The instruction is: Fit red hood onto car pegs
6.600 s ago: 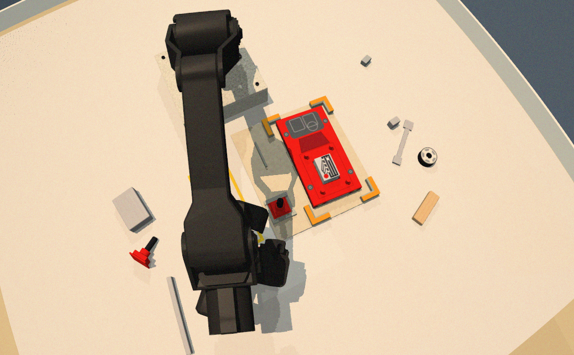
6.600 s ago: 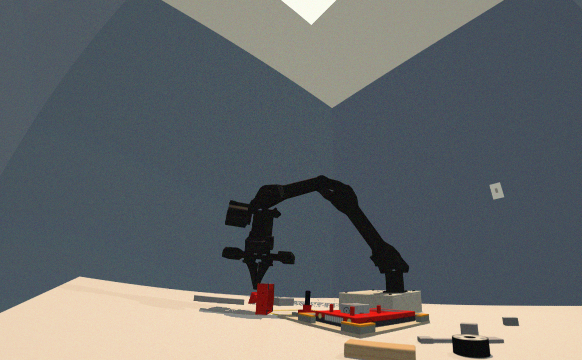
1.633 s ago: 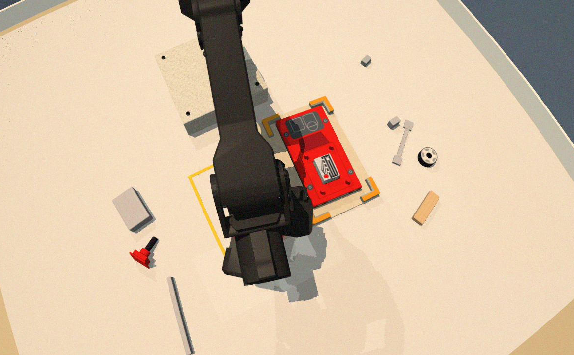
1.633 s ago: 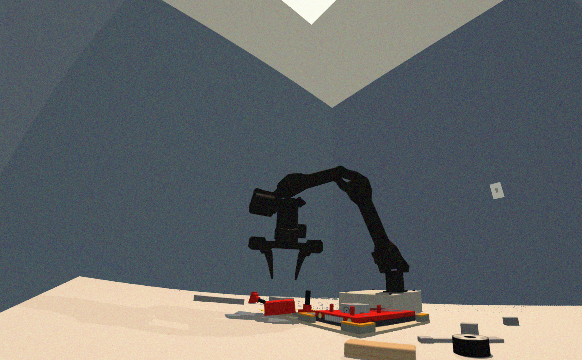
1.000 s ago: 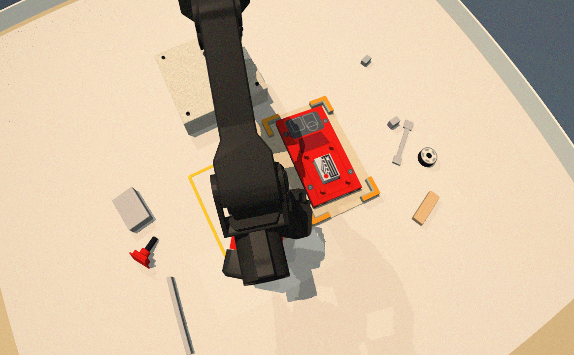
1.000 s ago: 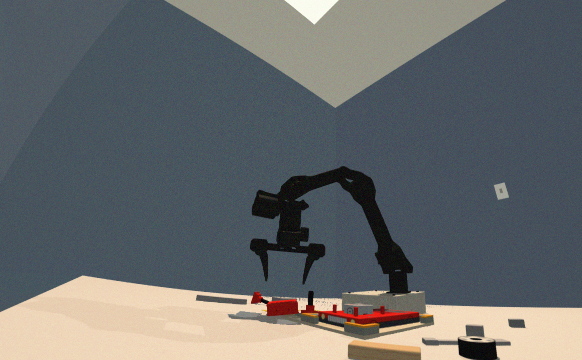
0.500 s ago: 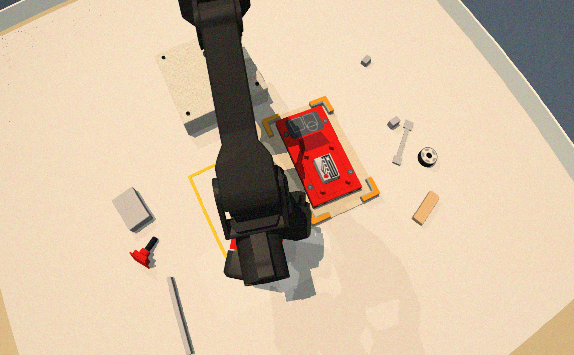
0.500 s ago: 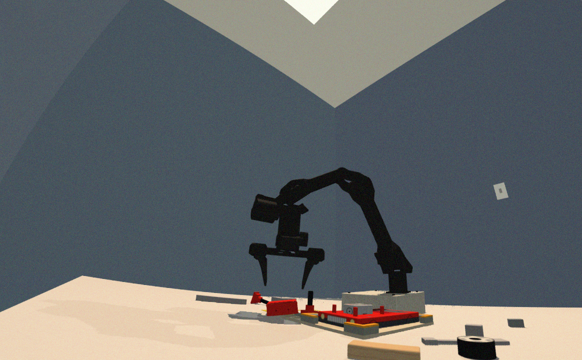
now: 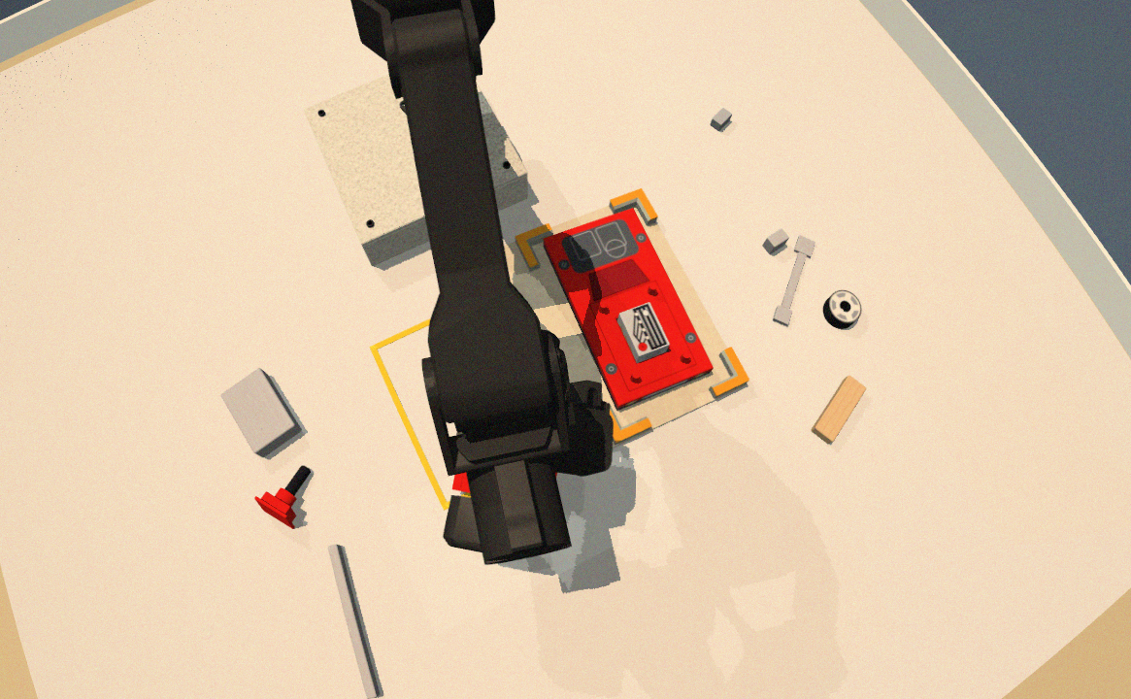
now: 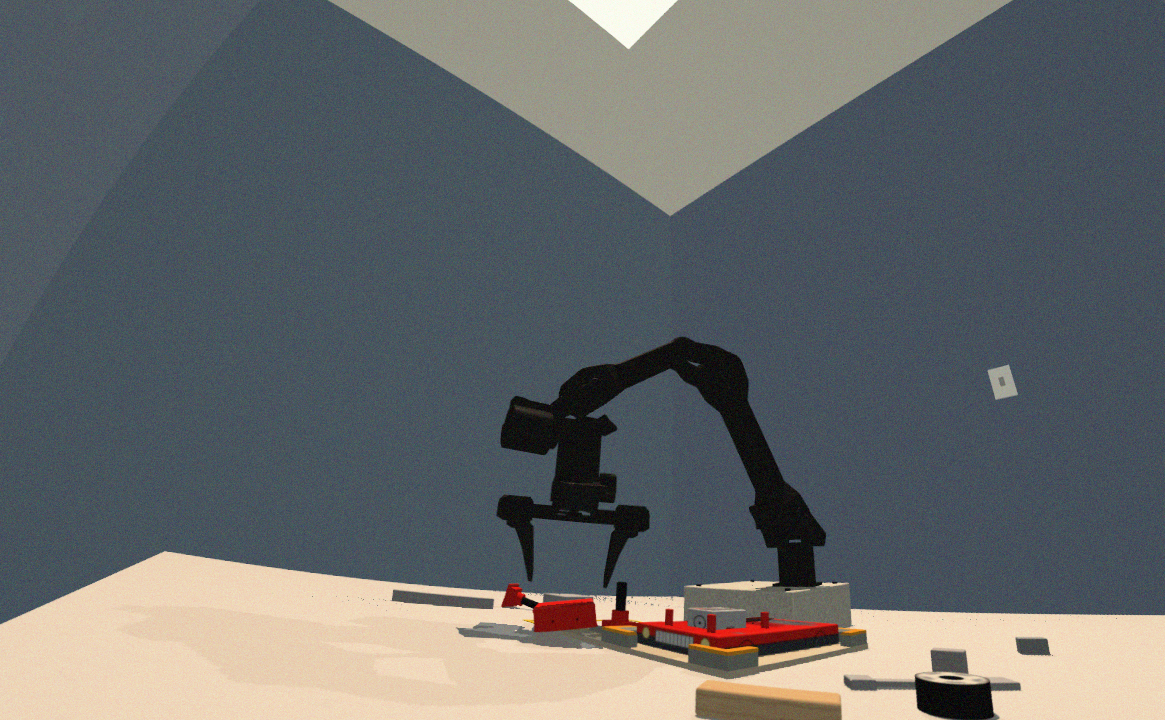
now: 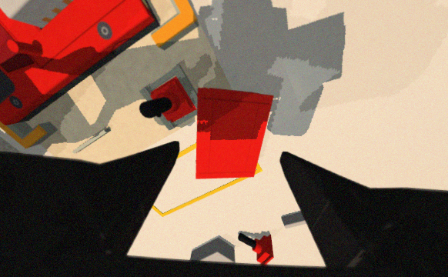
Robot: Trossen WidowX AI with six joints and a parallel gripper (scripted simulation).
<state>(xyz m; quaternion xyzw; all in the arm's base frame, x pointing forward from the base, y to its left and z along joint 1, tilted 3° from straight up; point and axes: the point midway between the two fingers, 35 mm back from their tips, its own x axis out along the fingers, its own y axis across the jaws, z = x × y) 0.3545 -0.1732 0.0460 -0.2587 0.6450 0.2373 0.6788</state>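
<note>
My gripper tip is 30 mm above the red hood. The rest, counted from my gripper tip: grey engine block: 190 mm to the left, 30 mm below, 20 mm behind; then red-based black knob: 60 mm to the left, 20 mm below, 20 mm behind; then grey bar: 210 mm to the right, 40 mm below, 30 mm ahead.
</note>
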